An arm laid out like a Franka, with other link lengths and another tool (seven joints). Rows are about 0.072 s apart.
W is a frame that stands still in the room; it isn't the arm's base.
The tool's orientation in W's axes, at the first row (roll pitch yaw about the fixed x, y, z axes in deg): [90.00 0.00 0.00]
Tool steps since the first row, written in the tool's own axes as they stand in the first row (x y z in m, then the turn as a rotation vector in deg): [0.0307 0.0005 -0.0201 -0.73 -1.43 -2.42]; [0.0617 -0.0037 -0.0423 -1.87 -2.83 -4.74]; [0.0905 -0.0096 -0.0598 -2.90 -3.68 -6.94]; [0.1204 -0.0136 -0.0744 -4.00 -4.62 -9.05]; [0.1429 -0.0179 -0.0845 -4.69 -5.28 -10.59]
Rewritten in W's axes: [0.0307 0.0201 0.0005 -0.73 2.42 -1.43]; [0.0617 0.0423 -0.0037 -1.87 4.74 -2.83]; [0.0905 0.0598 -0.0096 -2.90 6.94 -3.68]; [0.1204 0.0744 -0.0136 -4.00 9.05 -4.62]; [0.1429 0.0845 -0.0179 -4.69 10.59 -5.28]
